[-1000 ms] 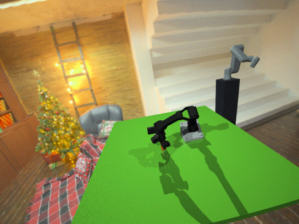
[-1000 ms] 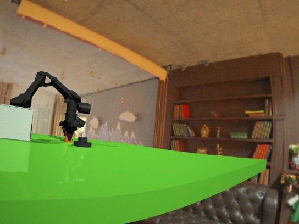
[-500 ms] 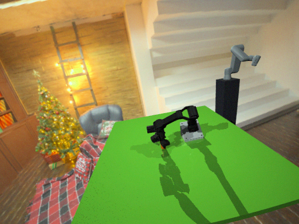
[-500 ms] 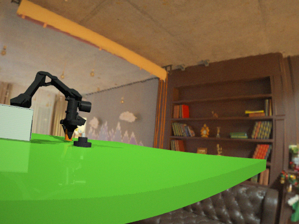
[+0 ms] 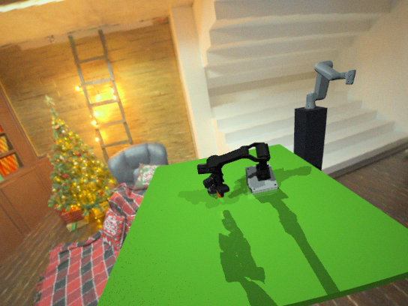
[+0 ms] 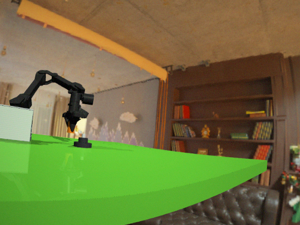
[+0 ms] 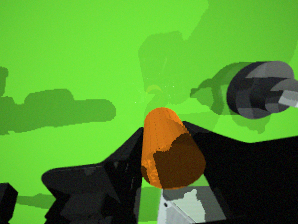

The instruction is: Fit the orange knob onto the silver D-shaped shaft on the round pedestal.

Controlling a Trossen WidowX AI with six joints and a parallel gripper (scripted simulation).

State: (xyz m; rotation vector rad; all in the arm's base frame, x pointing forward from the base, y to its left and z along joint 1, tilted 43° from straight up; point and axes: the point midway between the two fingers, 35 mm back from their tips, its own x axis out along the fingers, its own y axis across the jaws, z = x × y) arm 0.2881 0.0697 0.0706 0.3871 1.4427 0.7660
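Right now the dark round pedestal is 150 mm to the right of my gripper tip, 40 mm ahead of it and 30 mm below it. Also, from my gripper tip: orange knob: 30 mm above.
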